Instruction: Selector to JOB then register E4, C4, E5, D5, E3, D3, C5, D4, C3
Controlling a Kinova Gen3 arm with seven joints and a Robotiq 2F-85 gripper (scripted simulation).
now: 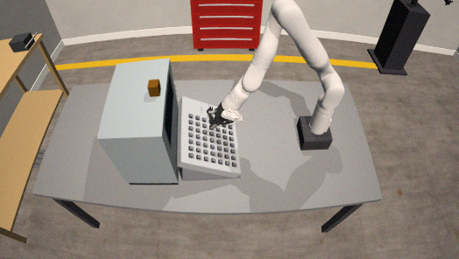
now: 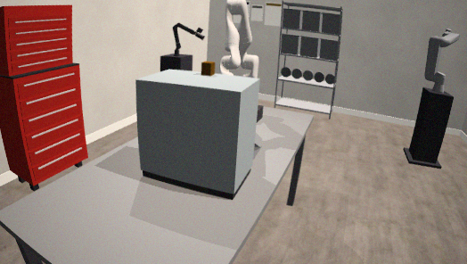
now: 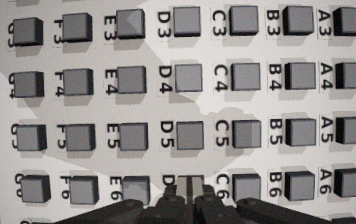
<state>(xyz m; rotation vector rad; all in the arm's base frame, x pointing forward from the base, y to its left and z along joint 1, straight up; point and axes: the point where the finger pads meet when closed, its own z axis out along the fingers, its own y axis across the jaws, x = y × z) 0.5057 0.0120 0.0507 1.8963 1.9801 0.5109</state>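
The key D4 lies 1 cm ahead of my hand, 7 cm to the left of it and 2 cm below it. Also, from my hand: key C4: 4 cm ahead, 7 cm to the left; then black selector knob: 2 cm ahead, 9 cm to the right, 1 cm below; then keypad: 4 cm ahead, 2 cm to the left, 5 cm below.
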